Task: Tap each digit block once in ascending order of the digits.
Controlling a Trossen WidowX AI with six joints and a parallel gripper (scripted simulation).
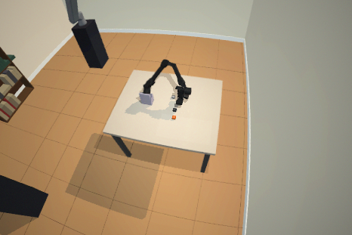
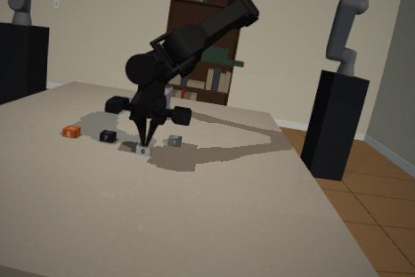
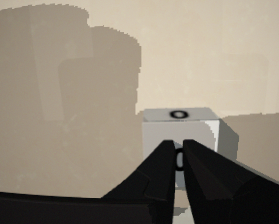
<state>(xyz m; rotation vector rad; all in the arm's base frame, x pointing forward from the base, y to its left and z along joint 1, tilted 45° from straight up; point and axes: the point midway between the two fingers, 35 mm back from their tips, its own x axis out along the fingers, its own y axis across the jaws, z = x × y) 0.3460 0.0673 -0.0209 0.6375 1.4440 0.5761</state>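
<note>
Now: the grey block 90 mm behind my gripper tip, 60 mm to the left of it and 10 mm below it. Also, from my gripper tip: black block marked 7 (50 mm behind, 100 mm to the right, 10 mm below); then orange block (30 mm behind, 190 mm to the right, 10 mm below).
</note>
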